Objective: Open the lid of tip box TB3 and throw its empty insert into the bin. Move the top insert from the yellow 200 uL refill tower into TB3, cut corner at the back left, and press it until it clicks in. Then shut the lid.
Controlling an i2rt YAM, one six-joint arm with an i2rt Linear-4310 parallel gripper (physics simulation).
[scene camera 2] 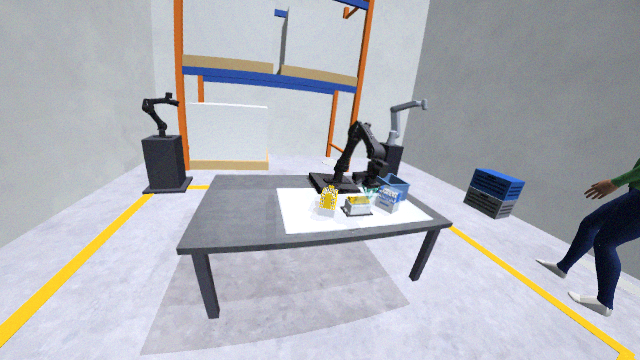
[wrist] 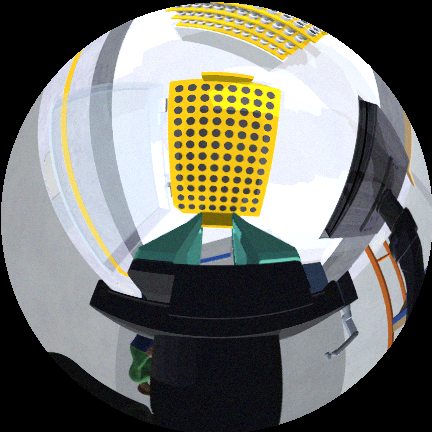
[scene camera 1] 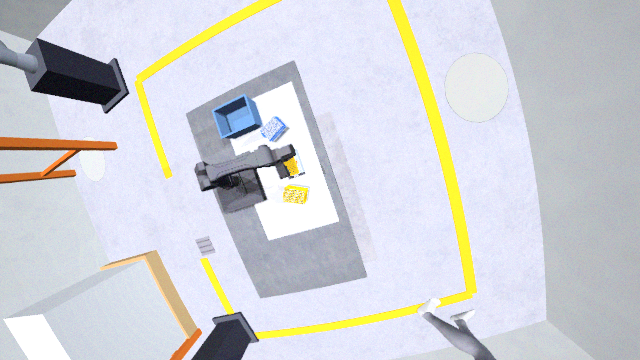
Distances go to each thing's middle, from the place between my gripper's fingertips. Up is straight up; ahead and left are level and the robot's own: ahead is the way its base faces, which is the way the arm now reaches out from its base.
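The clear lid (wrist: pixel 106 146) is 60 mm to the right of my hand, 60 mm ahead of it and 30 mm above it. There's a blue bin (scene camera 1: pixel 240 116) as well, 310 mm to the left of my hand, 170 mm behind it and 20 mm below it. The blue-and-white tip box (wrist: pixel 219 251) is 160 mm to the left of my hand and 20 mm below it, while the yellow insert (wrist: pixel 221 128) is 10 mm behind my hand and 60 mm to the right of it.
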